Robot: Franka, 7 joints.
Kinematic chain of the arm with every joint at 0, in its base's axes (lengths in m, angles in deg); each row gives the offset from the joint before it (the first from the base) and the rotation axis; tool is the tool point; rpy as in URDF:
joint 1: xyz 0 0 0.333 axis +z
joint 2: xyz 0 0 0 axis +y
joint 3: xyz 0 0 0.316 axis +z
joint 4: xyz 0.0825 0 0 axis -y
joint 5: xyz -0.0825 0 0.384 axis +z
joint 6: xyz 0 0 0 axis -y
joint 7: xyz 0.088 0 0 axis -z
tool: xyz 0 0 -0.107 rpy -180 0 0
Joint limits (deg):
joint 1: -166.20..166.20
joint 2: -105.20..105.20
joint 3: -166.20..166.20
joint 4: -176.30..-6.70
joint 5: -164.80..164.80
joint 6: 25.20..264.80
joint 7: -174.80..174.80
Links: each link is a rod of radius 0.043 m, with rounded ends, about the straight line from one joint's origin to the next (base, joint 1, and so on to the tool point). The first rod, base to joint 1, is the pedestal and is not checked.
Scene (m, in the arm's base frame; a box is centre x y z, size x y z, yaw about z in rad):
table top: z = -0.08
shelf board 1: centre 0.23 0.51 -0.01 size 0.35 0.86 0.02 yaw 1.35
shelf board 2: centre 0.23 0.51 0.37 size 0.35 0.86 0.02 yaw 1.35
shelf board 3: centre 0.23 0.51 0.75 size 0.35 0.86 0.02 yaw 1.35
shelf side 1: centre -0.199 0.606 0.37 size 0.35 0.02 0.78 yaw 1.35
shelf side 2: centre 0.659 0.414 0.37 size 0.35 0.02 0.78 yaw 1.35
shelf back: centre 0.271 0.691 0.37 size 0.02 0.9 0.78 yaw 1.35
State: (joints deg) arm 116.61 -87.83 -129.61 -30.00 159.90 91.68 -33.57
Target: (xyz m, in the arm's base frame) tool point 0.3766 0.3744 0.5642
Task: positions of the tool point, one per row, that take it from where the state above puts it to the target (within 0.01 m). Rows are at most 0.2 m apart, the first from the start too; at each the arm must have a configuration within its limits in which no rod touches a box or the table.
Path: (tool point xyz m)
1: 0.5471 -0.6262 0.2452
2: 0.5936 -0.5626 0.2419
3: 0.6293 -0.4828 0.2757
4: 0.6433 -0.3927 0.3385
5: 0.6281 -0.2956 0.4160
6: 0.5812 -0.1944 0.4908
7: 0.5967 -0.0346 0.5123
8: 0.5656 0.1229 0.5329
9: 0.4899 0.2637 0.5506
10: 0.3766 0.3744 0.5642

